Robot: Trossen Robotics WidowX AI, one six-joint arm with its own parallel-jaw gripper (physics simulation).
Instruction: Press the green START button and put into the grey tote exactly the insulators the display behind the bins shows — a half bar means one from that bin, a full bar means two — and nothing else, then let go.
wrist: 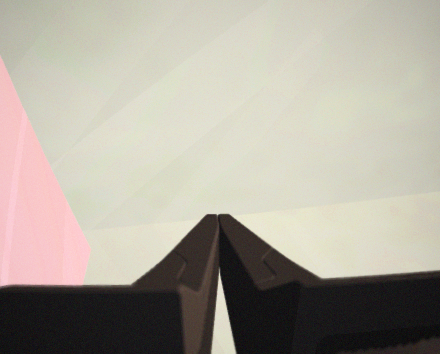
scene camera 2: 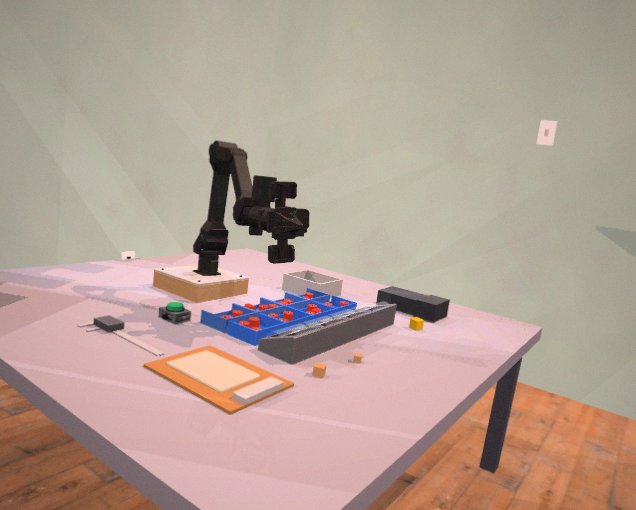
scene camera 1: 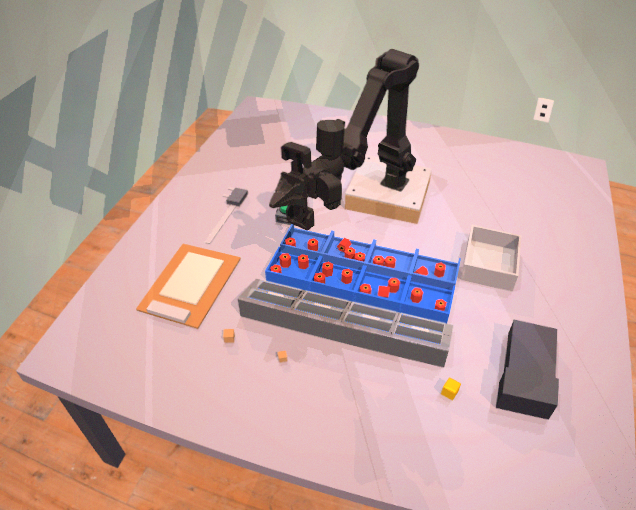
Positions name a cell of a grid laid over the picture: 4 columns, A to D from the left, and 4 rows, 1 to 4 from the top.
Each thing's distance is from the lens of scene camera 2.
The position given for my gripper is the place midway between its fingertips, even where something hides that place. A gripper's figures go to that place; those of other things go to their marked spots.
my gripper (scene camera 2: B2): 107 cm
grey display (scene camera 2: B3): 104 cm
